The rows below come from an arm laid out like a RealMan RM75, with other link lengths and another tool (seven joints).
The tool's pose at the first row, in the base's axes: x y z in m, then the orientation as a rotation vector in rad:
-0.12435, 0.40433, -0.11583, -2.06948, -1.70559, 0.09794
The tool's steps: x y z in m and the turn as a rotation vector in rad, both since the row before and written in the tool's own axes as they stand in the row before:
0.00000, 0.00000, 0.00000, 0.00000, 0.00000, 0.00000
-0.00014, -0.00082, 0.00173, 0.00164, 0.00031, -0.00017
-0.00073, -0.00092, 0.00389, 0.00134, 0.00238, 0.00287
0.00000, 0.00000, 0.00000, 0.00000, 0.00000, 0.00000
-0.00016, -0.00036, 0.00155, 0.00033, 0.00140, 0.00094
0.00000, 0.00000, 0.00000, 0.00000, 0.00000, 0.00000
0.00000, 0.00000, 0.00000, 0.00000, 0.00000, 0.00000
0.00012, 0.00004, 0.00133, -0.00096, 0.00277, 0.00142
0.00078, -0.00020, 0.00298, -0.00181, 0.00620, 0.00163
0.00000, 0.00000, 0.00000, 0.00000, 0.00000, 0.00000
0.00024, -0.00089, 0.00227, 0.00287, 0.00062, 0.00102
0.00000, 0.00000, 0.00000, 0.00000, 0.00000, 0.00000
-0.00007, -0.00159, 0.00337, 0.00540, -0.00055, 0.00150
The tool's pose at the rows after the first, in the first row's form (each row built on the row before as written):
-0.12435, 0.40433, -0.11583, -2.06948, -1.70559, 0.09794
-0.12571, 0.40482, -0.11709, -2.06806, -1.70495, 0.09893
-0.12803, 0.40541, -0.12038, -2.06891, -1.70011, 0.09845
-0.12803, 0.40541, -0.12038, -2.06891, -1.70011, 0.09845
-0.12892, 0.40577, -0.12166, -2.06909, -1.69820, 0.09755
-0.12892, 0.40577, -0.12166, -2.06909, -1.69820, 0.09755
-0.12892, 0.40577, -0.12166, -2.06909, -1.69820, 0.09755
-0.12930, 0.40628, -0.12283, -2.07022, -1.69548, 0.09429
-0.13029, 0.40795, -0.12523, -2.07115, -1.69084, 0.08680
-0.13029, 0.40795, -0.12523, -2.07115, -1.69084, 0.08680
-0.13180, 0.40900, -0.12685, -2.06976, -1.68835, 0.08885
-0.13180, 0.40900, -0.12685, -2.06976, -1.68835, 0.08885
-0.13439, 0.41020, -0.12925, -2.06728, -1.68510, 0.09437

